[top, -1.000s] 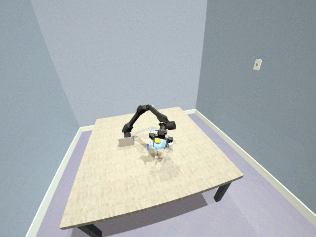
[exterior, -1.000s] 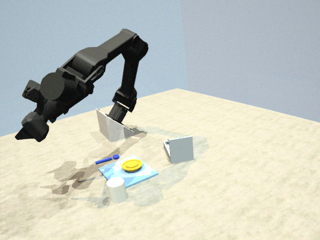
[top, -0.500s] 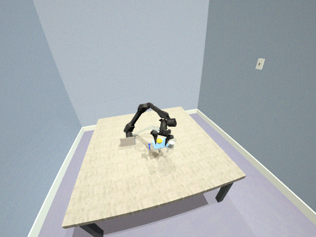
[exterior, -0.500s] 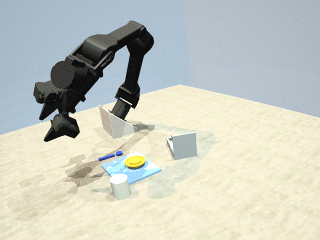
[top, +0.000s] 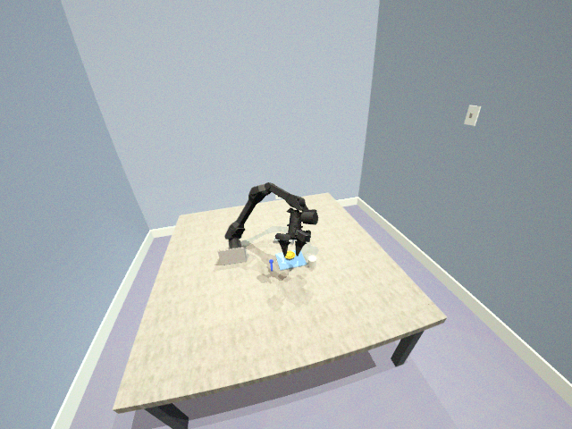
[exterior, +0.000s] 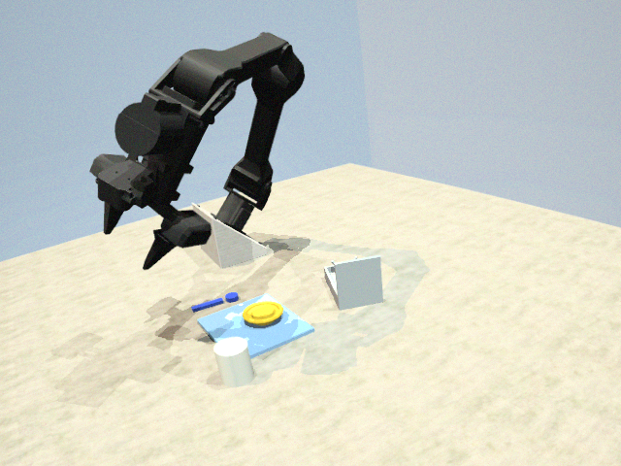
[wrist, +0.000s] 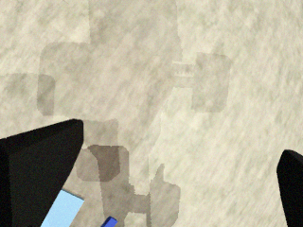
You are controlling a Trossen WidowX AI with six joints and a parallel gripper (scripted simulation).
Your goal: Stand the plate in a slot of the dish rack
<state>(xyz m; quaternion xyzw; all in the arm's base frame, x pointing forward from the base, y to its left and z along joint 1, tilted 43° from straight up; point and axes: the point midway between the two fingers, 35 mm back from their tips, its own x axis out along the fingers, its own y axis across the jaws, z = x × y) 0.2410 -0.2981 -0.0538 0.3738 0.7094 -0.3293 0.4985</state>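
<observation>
The yellow plate is 17 cm to the left of my gripper tip, 15 cm below it and 4 cm ahead of it. Round my gripper tip: white cup: 14 cm below, 14 cm ahead, 7 cm to the left; then light blue mat: 16 cm below, 15 cm to the left, 4 cm ahead; then blue spoon: 16 cm below, 15 cm to the left, 7 cm behind.
</observation>
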